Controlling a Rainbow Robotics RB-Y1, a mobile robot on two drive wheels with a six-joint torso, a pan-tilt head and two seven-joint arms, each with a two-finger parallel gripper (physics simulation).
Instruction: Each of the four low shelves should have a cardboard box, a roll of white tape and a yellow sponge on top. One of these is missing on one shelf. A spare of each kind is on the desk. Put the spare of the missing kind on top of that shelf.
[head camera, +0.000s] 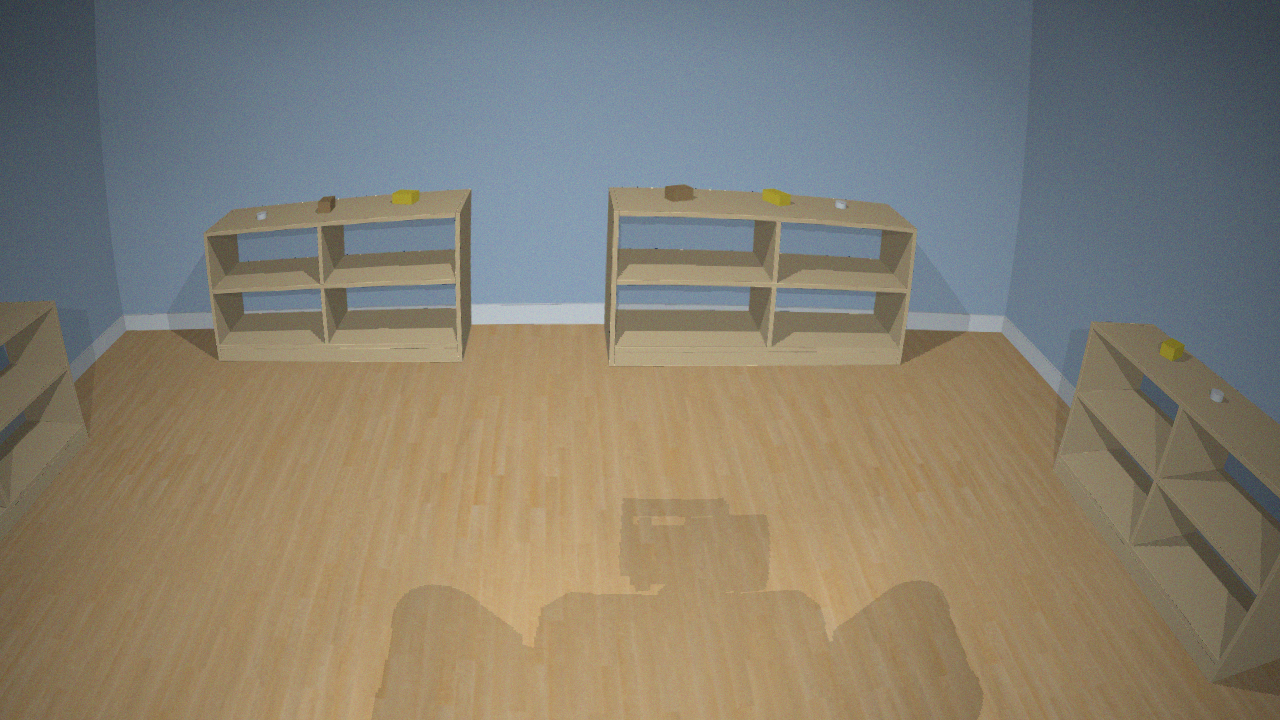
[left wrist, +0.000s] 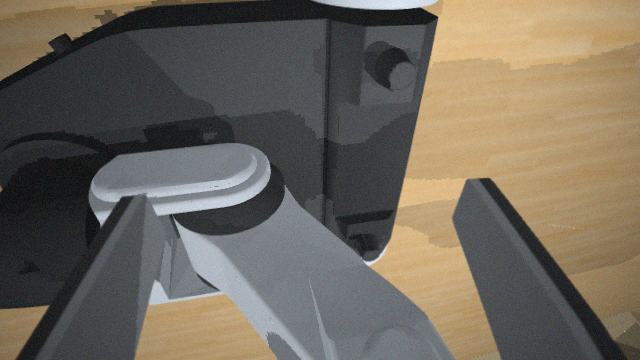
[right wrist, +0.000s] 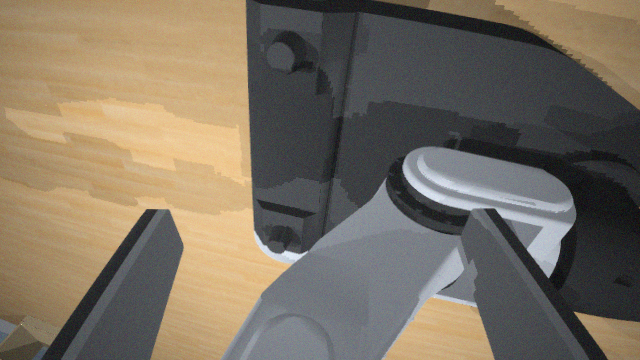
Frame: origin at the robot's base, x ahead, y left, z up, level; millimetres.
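Where they show: left gripper, fingertip midpoint: (left wrist: 309, 207); right gripper, fingertip midpoint: (right wrist: 321, 228).
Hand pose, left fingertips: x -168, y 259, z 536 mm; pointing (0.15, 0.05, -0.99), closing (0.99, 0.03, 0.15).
After its pixels a point has its place.
The back left shelf (head camera: 340, 352) @(x 2914, y 1090, z 43 mm) bears a white tape roll (head camera: 261, 215) @(x 3024, y 1497, z 629 mm), a cardboard box (head camera: 325, 204) @(x 3048, y 1170, z 648 mm) and a yellow sponge (head camera: 405, 197) @(x 3100, y 809, z 640 mm). The back right shelf (head camera: 760, 356) @(x 2967, y -603, z 40 mm) bears a cardboard box (head camera: 679, 192) @(x 3105, y -269, z 647 mm), a yellow sponge (head camera: 776, 197) @(x 3143, y -654, z 643 mm) and a white tape roll (head camera: 840, 205) @(x 3189, y -940, z 624 mm). On the right shelf (head camera: 1257, 622) @(x 895, y -1797, z 230 mm) a yellow sponge (head camera: 1171, 349) @(x 1806, y -1878, z 648 mm) and a white tape roll (head camera: 1217, 395) @(x 1500, y -1878, z 632 mm) show; its near top is cut off. Part of the left shelf (head camera: 22, 313) @(x 1993, y 2225, z 611 mm) shows. The desk does not show. My left gripper (left wrist: 309, 207) @(x -168, y 259, z 536 mm) and right gripper (right wrist: 320, 210) @(x -112, y -219, z 541 mm) are open and empty, away from the shelves.
Wooden floor (head camera: 554, 429) @(x 2448, y 154, z 1 mm) lies between the shelves, with my shadow on its near part. Blue walls (head camera: 537, 107) @(x 3335, y 299, z 959 mm) stand behind and at both sides. My dark base (left wrist: 260, 80) @(x -170, y 150, z 169 mm) (right wrist: 425, 75) @(x -182, y -161, z 169 mm) shows below the grippers in both wrist views.
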